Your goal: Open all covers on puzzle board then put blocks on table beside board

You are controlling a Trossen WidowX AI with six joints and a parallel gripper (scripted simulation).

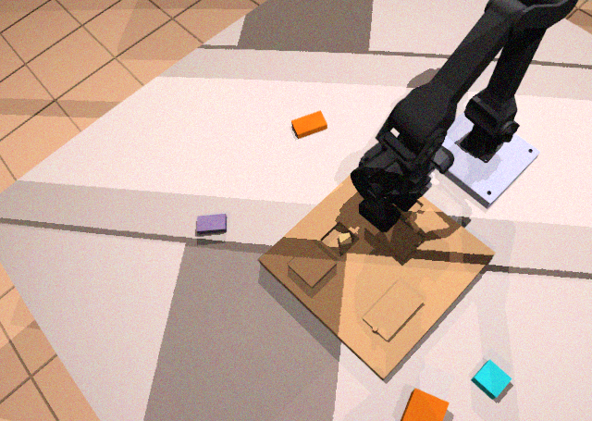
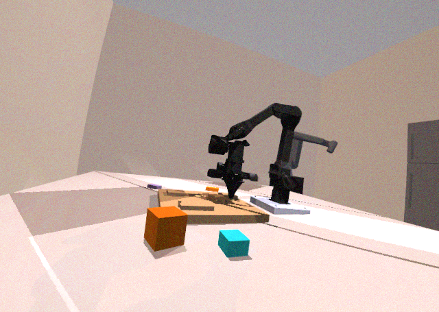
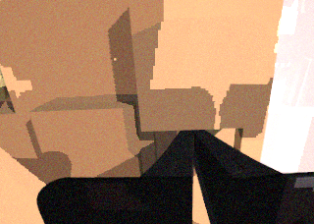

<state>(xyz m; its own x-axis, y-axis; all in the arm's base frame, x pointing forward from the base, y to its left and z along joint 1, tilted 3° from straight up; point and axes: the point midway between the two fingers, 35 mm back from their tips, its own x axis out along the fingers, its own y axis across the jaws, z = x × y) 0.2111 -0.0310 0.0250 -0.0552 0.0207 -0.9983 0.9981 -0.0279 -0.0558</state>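
The tan puzzle board lies 100 mm ahead of my gripper tip and 40 mm to the left of it. Also, from my gripper tip: purple block 260 mm ahead, 250 mm to the right, 20 mm below; flat orange block 30 mm behind, 270 mm to the right, 20 mm below; cyan block 140 mm ahead, 300 mm to the left, 10 mm below.
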